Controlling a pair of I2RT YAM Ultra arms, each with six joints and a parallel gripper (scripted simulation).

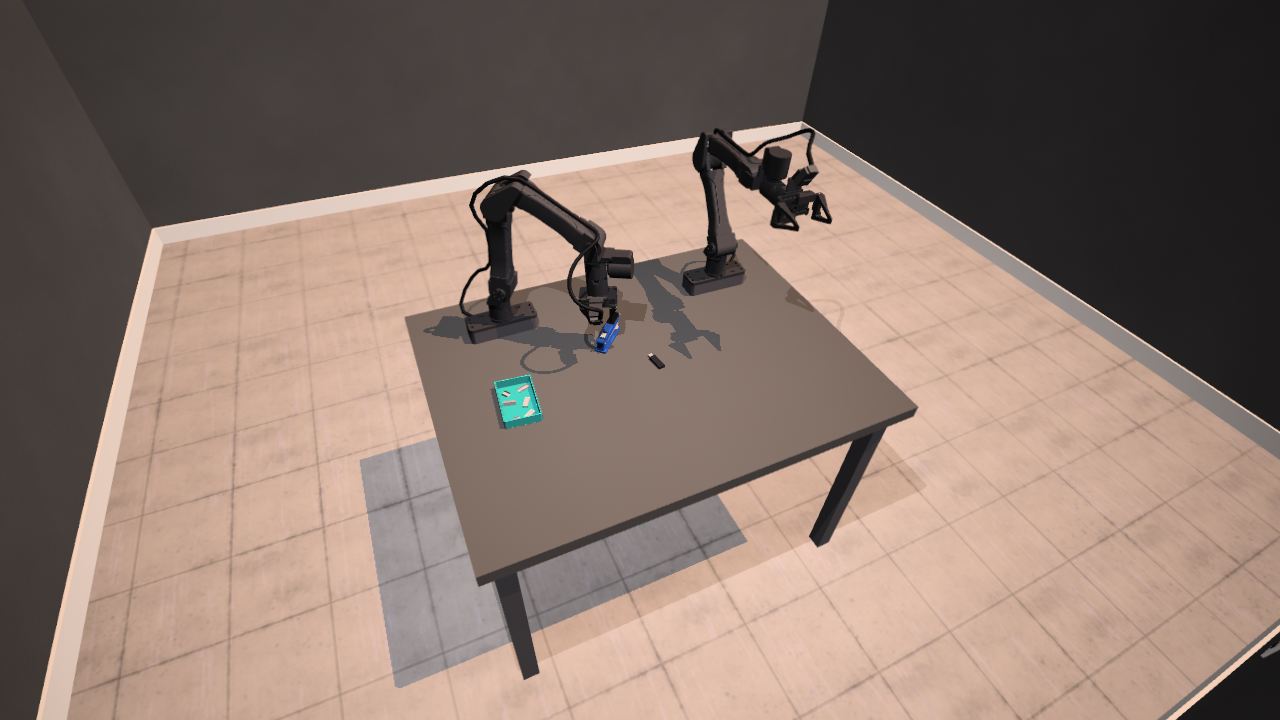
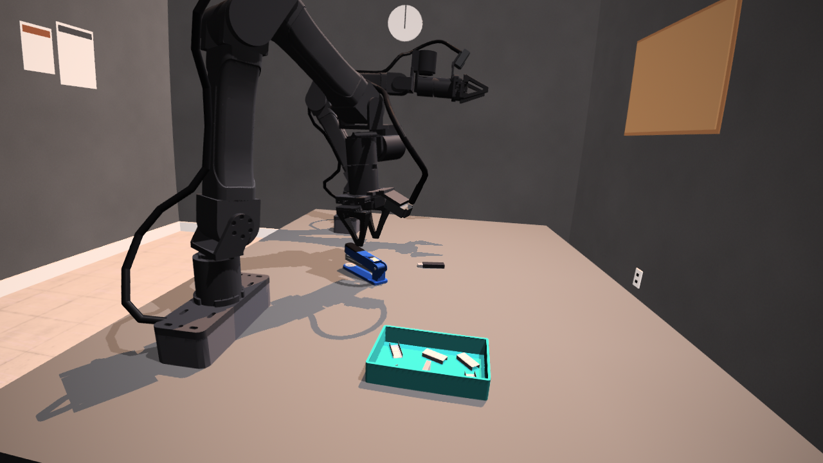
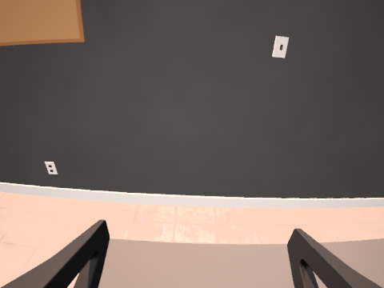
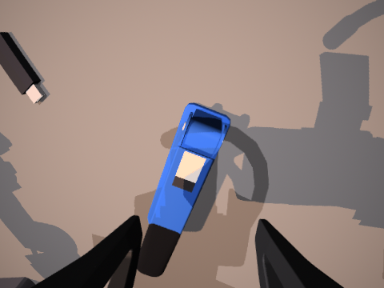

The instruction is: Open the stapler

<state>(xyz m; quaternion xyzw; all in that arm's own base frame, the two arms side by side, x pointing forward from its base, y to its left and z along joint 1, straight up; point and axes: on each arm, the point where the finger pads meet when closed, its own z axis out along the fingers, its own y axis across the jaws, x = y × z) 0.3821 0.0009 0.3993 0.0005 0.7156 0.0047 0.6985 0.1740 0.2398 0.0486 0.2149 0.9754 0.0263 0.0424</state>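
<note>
My right hand is 6 cm above the blue stapler, 3 cm to the right of it and 1 cm past it. Also, from my right hand: teal tray 28 cm to the right, 15 cm ahead, 8 cm below; then black usb stick 12 cm to the left, 11 cm ahead, 8 cm below.
</note>
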